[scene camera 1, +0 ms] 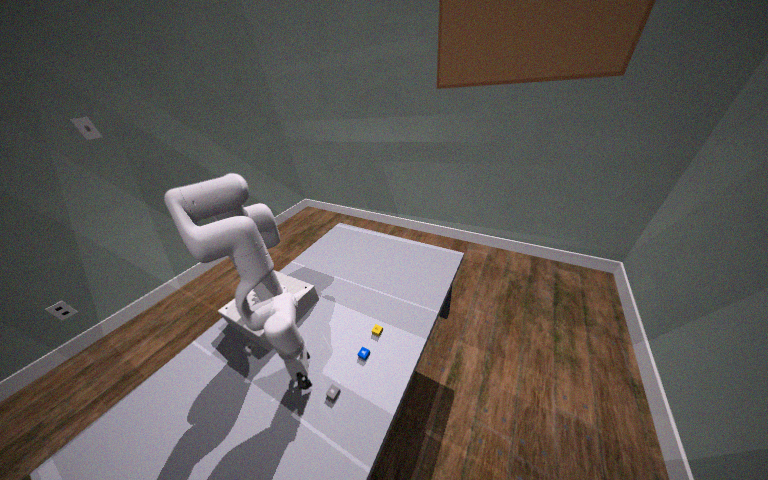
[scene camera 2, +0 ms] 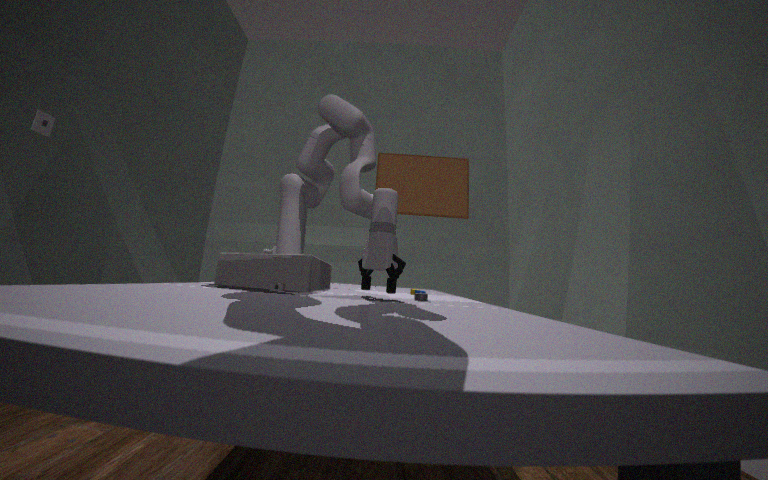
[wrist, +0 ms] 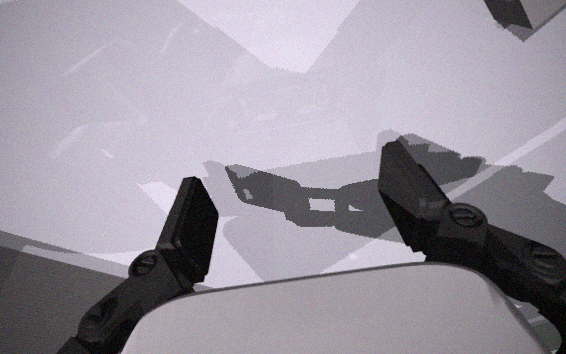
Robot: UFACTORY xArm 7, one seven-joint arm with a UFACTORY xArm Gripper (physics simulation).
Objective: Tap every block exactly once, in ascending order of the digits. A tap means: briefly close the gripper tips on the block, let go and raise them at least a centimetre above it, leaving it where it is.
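My gripper [scene camera 1: 306, 373] [scene camera 2: 378, 289] [wrist: 292, 180] is open, its black fingertips wide apart and low over the table; nothing is between them. A small grey block [scene camera 1: 332, 392] [scene camera 2: 420, 296] sits on the table close beside the gripper. A block [wrist: 549, 9] at the top right edge of the wrist view is cut off. A blue block [scene camera 1: 363, 353] with a light mark and a yellow block [scene camera 1: 377, 330] sit farther back; the digits are too small to read. The gripper hides part of the table in scene camera 1, and I can make out no block below the fingers.
The white table [scene camera 1: 390, 254] [scene camera 2: 566, 367] carries the arm's pale base box [scene camera 1: 300, 283] [scene camera 2: 271, 271]. The table's long edge runs to the right of the blocks, with wooden floor [scene camera 1: 526, 350] beyond. Shadows of the arm and gripper lie across the table.
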